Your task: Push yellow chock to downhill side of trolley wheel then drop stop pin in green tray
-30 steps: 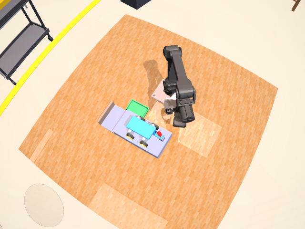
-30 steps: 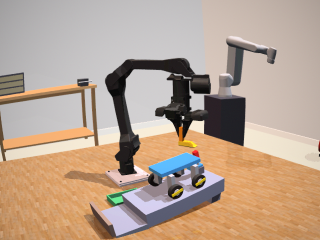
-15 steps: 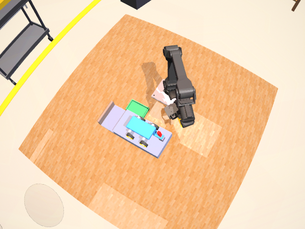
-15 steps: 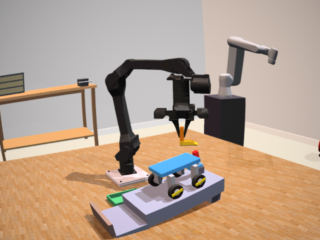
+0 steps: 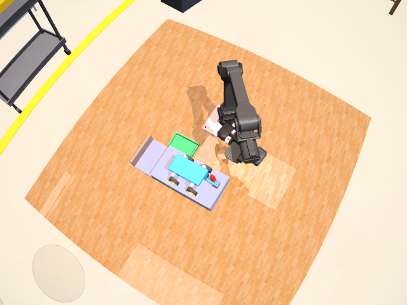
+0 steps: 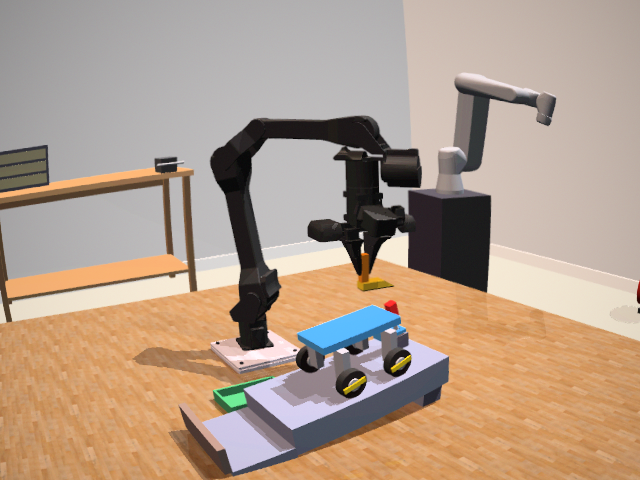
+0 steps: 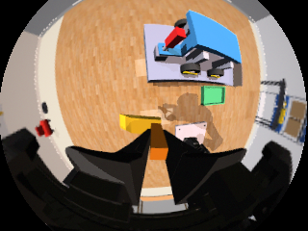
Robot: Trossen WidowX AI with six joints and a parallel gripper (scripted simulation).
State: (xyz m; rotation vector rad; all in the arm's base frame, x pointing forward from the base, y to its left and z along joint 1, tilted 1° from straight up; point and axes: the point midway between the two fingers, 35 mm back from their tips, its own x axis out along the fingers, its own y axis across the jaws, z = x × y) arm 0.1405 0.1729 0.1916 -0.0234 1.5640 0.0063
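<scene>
The red-headed stop pin lies 14 cm ahead of my gripper tip, 1 cm to the right of it and 5 cm below it. Round my gripper tip: blue-topped trolley: 17 cm ahead, 10 cm to the right, 6 cm below; grey ramp: 17 cm ahead, 11 cm to the right, 13 cm below; yellow chock: 2 cm to the left, 1 cm below.
</scene>
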